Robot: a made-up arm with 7 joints.
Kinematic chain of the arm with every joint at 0, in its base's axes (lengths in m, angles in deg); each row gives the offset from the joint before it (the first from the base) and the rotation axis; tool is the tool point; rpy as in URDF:
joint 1: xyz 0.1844 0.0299 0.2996 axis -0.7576 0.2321 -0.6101
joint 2: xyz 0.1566 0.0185 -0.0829 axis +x
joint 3: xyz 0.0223 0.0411 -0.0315 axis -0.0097 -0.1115 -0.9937
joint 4: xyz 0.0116 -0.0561 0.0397 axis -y
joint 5: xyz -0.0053 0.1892 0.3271 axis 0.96 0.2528 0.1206
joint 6: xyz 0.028 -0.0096 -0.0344 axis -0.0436 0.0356 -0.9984
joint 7: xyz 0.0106 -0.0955 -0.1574 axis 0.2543 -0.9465 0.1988
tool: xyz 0.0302 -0.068 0.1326 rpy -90 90 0
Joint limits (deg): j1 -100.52..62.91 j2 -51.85..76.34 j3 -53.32..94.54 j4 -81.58..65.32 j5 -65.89..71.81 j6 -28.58..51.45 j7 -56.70..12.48
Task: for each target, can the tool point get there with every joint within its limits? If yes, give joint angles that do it. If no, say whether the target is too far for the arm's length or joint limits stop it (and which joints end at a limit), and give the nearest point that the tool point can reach.
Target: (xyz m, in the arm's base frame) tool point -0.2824 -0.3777 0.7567
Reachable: no: joint limits stop it (at a limit: joint 1, joint 4, joint 5, joint 7) | nearest point -0.0908 -0.1732 0.6404 | short by 0.303 m
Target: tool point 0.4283 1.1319 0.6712
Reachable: no: too far | nearest point 0.3406 0.6871 0.5304 | short by 0.475 m
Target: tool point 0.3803 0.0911 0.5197
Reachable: yes | joints -23.21 4.98 -38.42 21.17 12.09 -9.82 -16.20
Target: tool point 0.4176 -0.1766 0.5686
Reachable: yes | joints 28.16 33.94 14.73 -10.71 -35.38 5.97 -1.90
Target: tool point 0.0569 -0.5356 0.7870
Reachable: no: joint limits stop it (at a limit: joint 1, joint 2, joint 5, joint 7) | nearest point 0.1406 -0.3948 0.6144 | short by 0.238 m
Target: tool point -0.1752 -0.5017 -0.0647
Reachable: no: joint limits stop it (at a limit: joint 1, joint 2, joint 3, joint 4, joint 5, joint 7) | nearest point -0.0246 -0.3862 0.0524 | short by 0.223 m
